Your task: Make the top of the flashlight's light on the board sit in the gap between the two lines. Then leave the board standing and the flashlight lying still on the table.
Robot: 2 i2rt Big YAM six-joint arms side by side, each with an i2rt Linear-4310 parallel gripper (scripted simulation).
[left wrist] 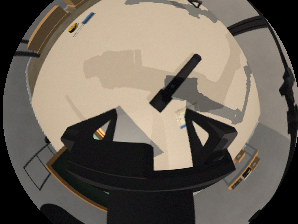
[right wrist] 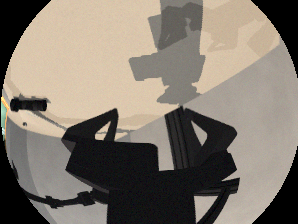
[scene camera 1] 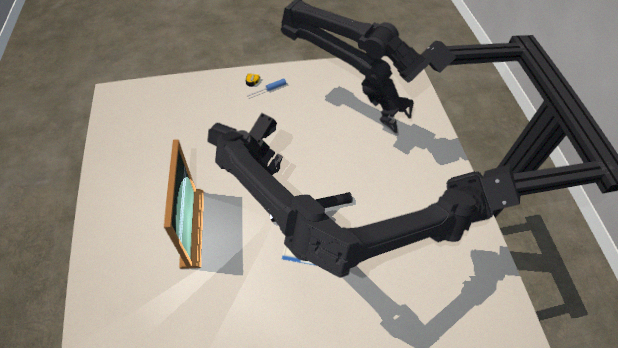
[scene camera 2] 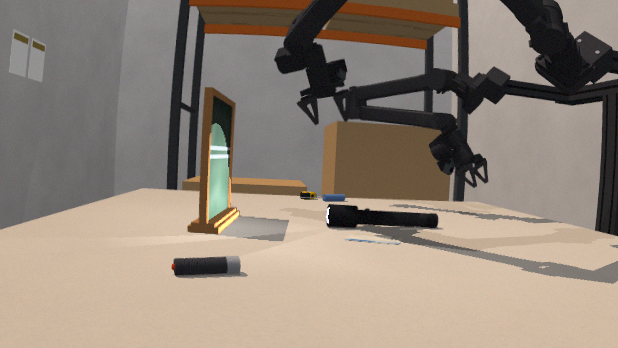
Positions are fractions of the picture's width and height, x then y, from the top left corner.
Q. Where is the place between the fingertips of my left gripper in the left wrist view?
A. At 0.51, 0.50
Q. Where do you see a wood-framed board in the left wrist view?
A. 0.19, 0.74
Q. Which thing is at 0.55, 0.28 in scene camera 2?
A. My left gripper.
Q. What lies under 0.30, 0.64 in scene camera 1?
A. A wood-framed board.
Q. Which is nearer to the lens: the black cylinder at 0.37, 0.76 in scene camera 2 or the wood-framed board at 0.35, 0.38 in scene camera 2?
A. The black cylinder.
